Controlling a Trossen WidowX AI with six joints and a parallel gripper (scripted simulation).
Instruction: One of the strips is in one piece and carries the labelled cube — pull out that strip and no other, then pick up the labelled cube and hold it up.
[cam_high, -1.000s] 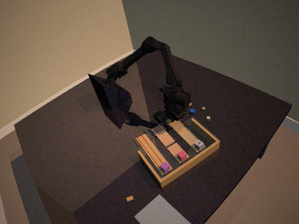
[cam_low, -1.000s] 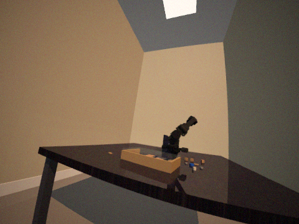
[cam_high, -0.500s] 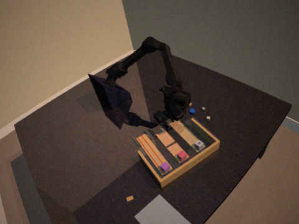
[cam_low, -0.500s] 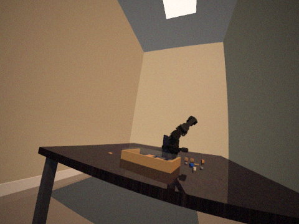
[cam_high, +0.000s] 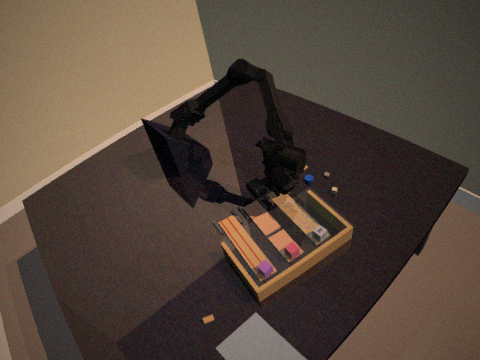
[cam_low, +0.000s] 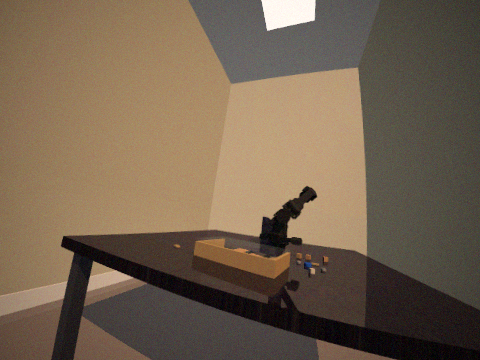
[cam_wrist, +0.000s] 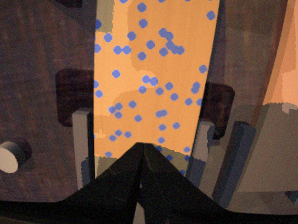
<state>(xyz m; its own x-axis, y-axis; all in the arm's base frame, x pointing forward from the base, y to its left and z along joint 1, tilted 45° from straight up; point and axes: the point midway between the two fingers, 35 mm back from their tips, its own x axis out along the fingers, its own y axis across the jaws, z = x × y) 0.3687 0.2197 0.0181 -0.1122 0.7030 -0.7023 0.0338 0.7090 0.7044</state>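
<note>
Right now my gripper tip is 100 mm short of the dotted strip. The rest, counted from my gripper tip: blue cylinder (130 mm to the left, 10 mm ahead).
</note>
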